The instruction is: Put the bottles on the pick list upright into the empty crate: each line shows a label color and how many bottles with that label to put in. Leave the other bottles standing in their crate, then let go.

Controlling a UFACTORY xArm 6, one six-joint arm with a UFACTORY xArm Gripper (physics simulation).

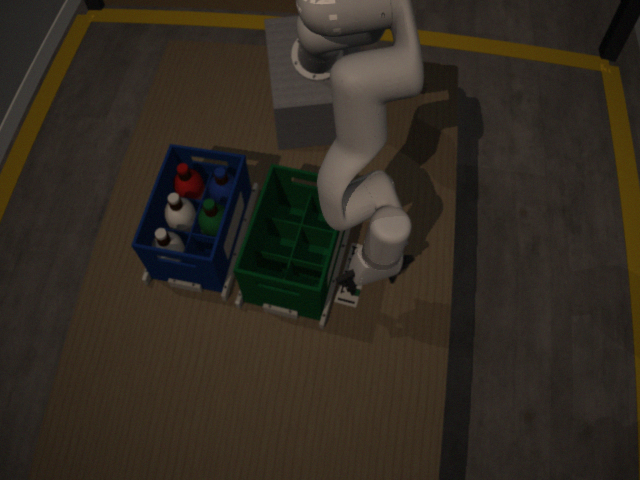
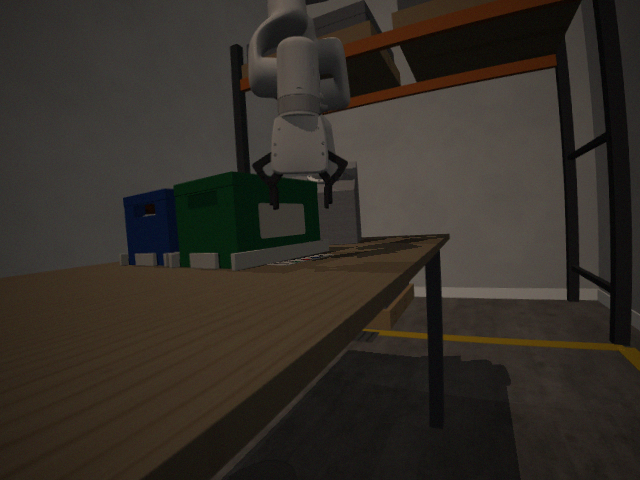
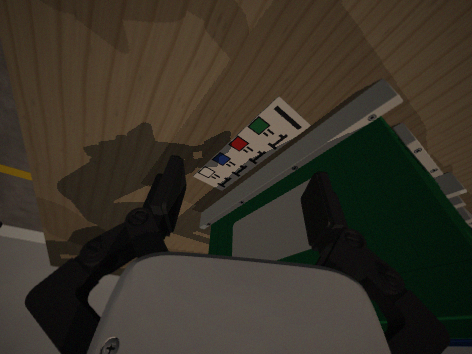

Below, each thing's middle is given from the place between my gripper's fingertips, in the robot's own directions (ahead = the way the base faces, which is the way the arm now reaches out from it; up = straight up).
Scene:
Now: hand 10 cm above the pick list (image 3: 278,123), 6 cm past it and 4 cm to the left of it. The rest, counted from my hand: green bottle (image 1: 209,218) (38 cm to the right, 11 cm behind, 1 cm below).

